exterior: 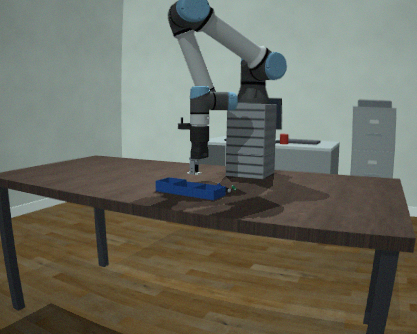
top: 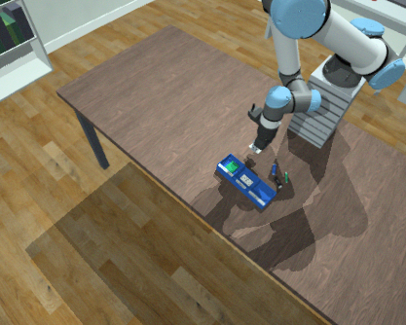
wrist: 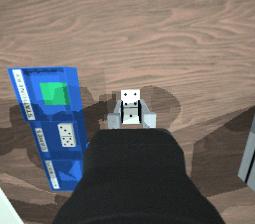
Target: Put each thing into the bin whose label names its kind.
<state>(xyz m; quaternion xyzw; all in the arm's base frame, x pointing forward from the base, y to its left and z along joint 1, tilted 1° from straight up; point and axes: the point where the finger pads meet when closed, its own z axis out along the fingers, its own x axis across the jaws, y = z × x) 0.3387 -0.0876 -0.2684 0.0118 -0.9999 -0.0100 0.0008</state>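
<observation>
Now: the blue three-part bin 130 mm ahead of my hand, 70 mm to the left of it and 40 mm below it. The rest, counted from my hand: blue cylinder: 110 mm to the left, 60 mm below, 10 mm behind; then black cylinder: 160 mm to the left, 60 mm below, 30 mm ahead; then green block: 130 mm ahead, 50 mm below, 10 mm to the right.
</observation>
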